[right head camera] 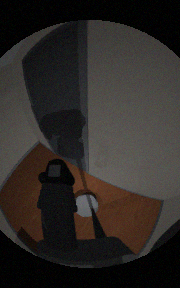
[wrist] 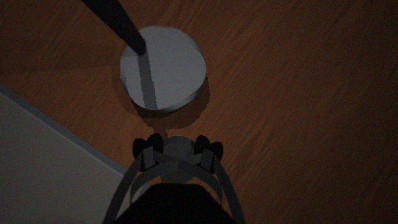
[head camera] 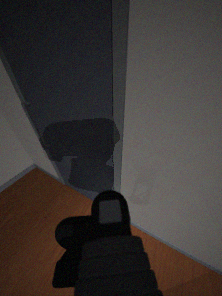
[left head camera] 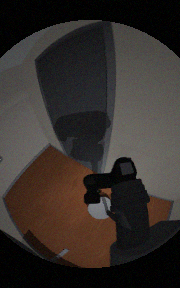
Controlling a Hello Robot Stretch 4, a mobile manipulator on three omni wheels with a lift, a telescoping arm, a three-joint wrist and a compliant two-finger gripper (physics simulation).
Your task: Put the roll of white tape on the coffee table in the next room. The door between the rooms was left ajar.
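Frame: origin at the robot's base, x left, y up, z ahead, level; metres.
Seen in the pictures: gripper, fingertip midpoint: [wrist: 178, 146]; robot's base, origin of the base link: [right head camera: 85, 204] [wrist: 165, 73] [left head camera: 99, 206].
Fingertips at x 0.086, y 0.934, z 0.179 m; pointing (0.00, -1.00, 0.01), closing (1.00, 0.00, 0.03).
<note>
Offsets run from my fingertips to a thing's middle. "*": to the spot under its first point.
My gripper [wrist: 178, 146] is shut on the roll of white tape {dx +0.000, dy +0.009, dz +0.013 m} [wrist: 177, 143], which looks grey in the dim light and sits between the fingertips above the wooden floor. In the left head view the black wrist hangs left of the arm, and the tape cannot be made out there. A dark blue-grey door {* dx +0.055, dy +0.613, dz +0.634 m} [head camera: 70, 60] [left head camera: 75, 80] [right head camera: 52, 80] stands ahead of the arm, with a dark shadow on its lower part. I cannot tell how far it stands open. The coffee table does not show.
A pale wall [head camera: 175, 115] [left head camera: 145, 110] [right head camera: 130, 110] stands right of the door, and another wall [head camera: 15, 145] stands at its left. A skirting board [wrist: 60, 129] runs close to the gripper's left in the wrist view. A round light-grey disc [wrist: 175, 65] [left head camera: 97, 209] [right head camera: 87, 206] is low near the arm.
</note>
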